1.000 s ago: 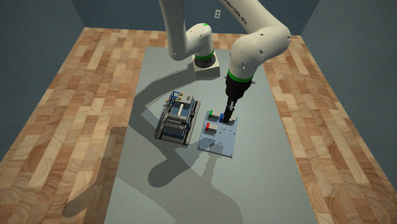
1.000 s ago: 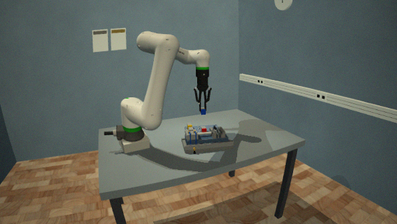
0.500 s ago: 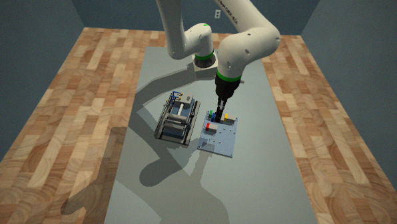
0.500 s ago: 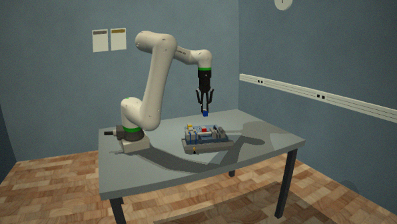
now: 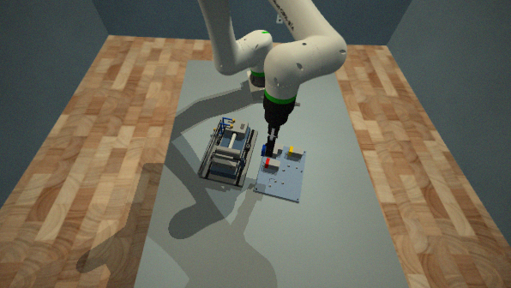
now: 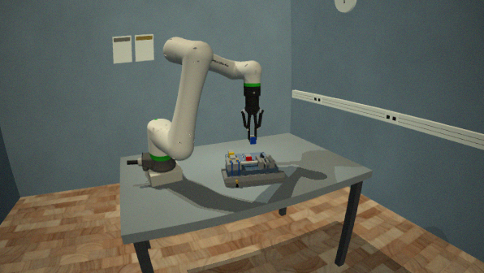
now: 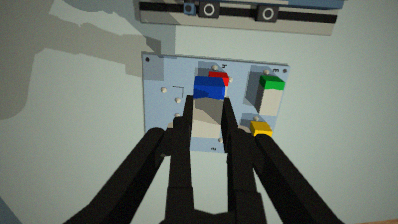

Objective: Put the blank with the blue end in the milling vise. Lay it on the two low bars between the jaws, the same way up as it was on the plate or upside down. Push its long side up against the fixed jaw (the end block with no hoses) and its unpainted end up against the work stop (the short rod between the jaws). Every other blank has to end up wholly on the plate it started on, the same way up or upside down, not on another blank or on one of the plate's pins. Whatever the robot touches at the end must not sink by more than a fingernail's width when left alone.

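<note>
My gripper is now 17 cm to the left of the moving jaw, 10 cm above it and 2 cm past it. Also, from my hand: red-ended blank 16 cm below, 2 cm to the left, 2 cm behind; then work stop 13 cm to the right, 9 cm below, 1 cm ahead; then plate 18 cm below, 7 cm to the left, 1 cm behind.
</note>
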